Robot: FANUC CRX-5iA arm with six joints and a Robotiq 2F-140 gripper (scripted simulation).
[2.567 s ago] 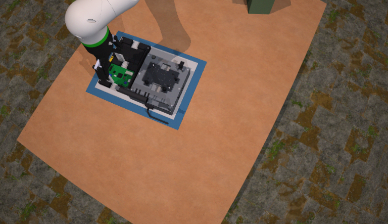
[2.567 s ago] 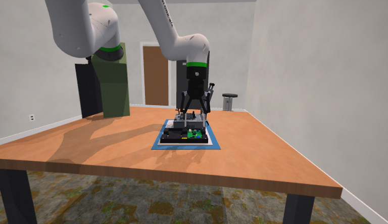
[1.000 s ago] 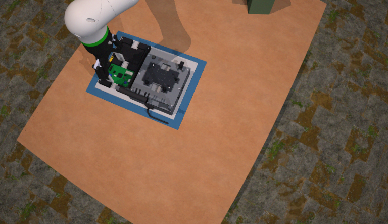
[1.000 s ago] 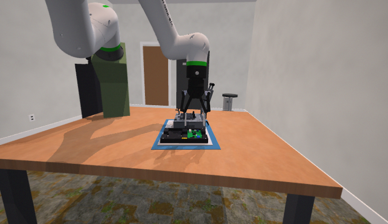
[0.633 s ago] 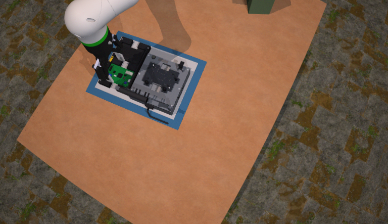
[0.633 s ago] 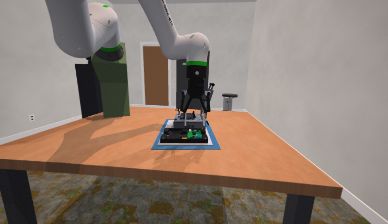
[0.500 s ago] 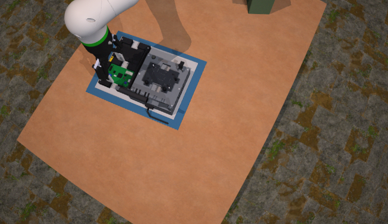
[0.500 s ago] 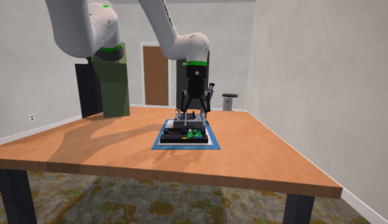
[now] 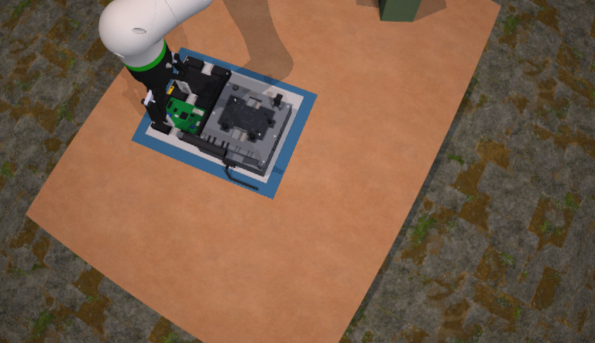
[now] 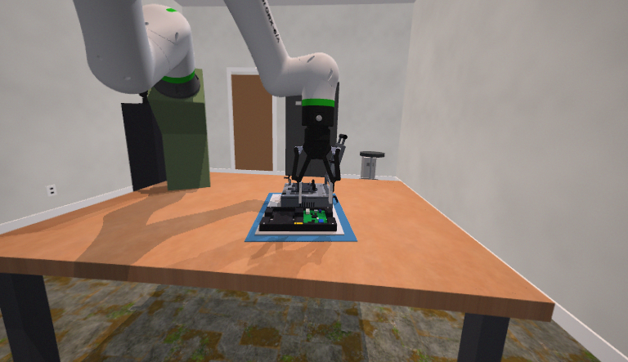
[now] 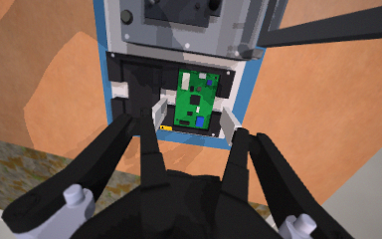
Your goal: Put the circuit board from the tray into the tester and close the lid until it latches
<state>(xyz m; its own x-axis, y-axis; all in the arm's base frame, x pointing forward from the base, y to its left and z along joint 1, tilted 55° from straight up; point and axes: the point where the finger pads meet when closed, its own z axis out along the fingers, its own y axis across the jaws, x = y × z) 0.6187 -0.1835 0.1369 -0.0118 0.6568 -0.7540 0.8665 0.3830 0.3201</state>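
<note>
Right now the green circuit board is 7 cm below my hand. The rest, counted from my hand: lid: 17 cm to the left, 9 cm above, 8 cm ahead; pin plate: 18 cm to the left, 4 cm behind, 2 cm below; latch hook: 23 cm to the left, 10 cm behind, 1 cm below.
</note>
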